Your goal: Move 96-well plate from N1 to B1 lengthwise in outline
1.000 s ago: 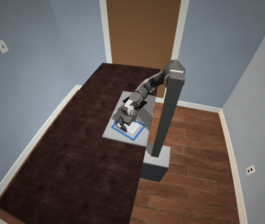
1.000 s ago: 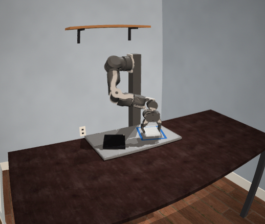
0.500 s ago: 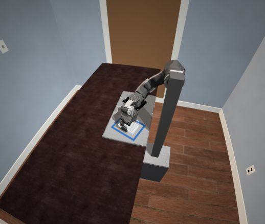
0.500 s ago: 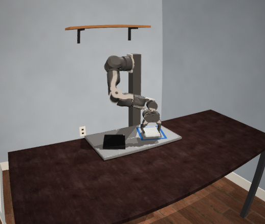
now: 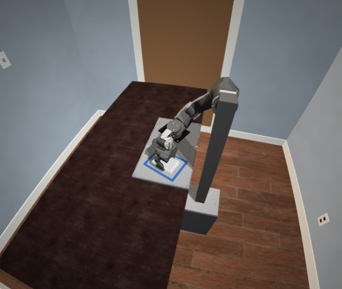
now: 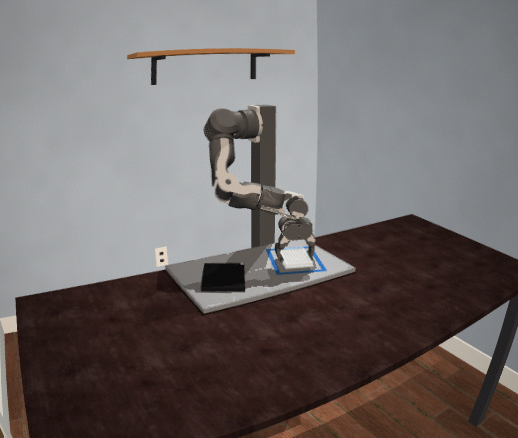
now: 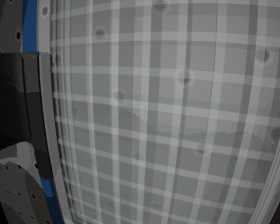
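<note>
The white 96-well plate lies right at my hand. From my hand the other things lie so: black plate nest N1: 1 cm ahead, 25 cm to the right.
</note>
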